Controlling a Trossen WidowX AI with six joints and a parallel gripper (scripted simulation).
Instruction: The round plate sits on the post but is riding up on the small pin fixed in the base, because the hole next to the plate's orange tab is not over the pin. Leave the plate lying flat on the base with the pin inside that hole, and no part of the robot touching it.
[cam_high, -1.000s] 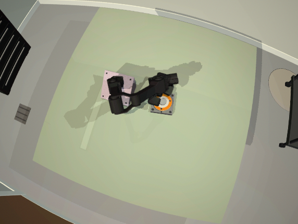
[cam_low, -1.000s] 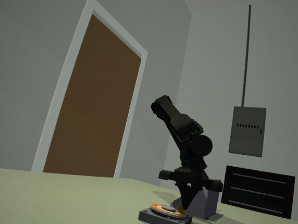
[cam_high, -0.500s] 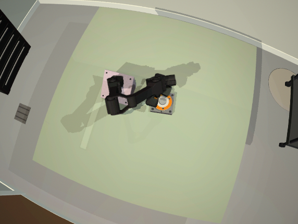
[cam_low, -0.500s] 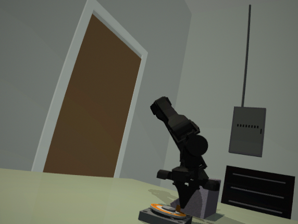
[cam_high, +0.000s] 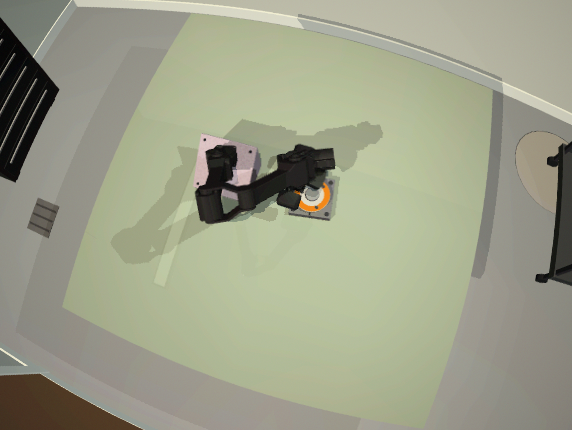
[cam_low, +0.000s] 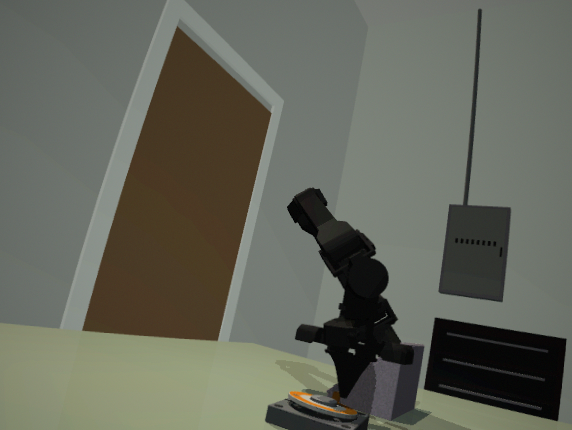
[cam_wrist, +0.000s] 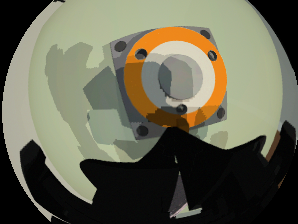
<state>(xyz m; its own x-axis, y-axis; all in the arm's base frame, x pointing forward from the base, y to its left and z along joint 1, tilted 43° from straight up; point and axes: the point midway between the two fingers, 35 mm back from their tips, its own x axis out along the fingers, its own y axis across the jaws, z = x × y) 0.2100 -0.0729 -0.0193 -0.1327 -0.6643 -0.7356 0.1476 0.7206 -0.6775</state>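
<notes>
The square base is 50 mm ahead of my gripper tip, 20 mm to the right of it and 20 mm below it.
</notes>
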